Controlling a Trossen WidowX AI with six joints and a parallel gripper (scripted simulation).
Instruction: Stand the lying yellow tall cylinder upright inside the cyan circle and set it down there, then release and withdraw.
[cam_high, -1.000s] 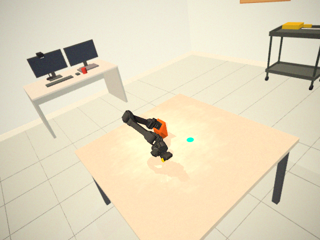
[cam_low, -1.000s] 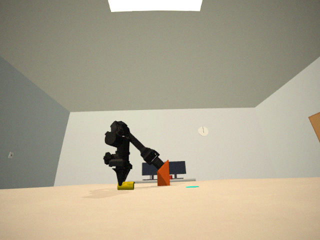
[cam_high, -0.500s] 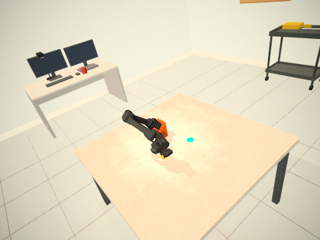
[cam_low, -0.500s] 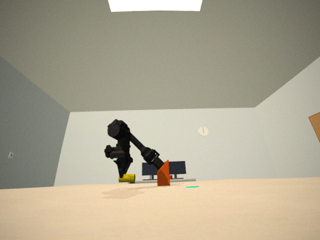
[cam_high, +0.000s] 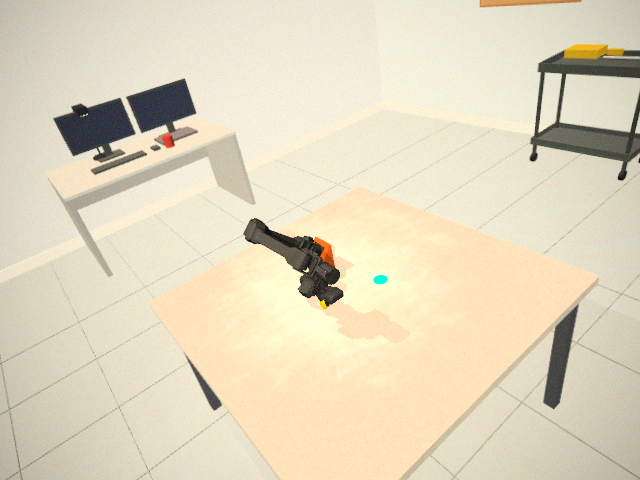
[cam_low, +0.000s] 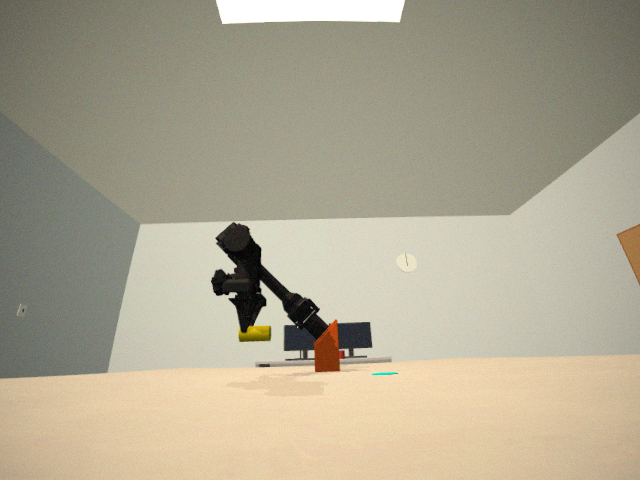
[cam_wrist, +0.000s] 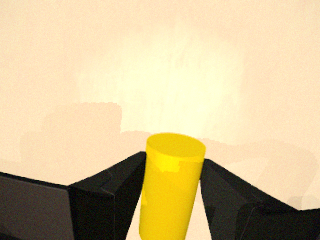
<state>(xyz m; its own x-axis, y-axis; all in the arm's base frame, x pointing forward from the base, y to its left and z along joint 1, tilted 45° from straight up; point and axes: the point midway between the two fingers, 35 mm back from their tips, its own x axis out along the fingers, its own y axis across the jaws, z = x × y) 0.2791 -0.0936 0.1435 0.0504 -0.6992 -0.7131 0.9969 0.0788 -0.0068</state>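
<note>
Now: gripper tip 20 mm to the right of the yellow cylinder. Also, from my gripper tip: cyan circle: 300 mm to the left, 90 mm below, 40 mm behind.
</note>
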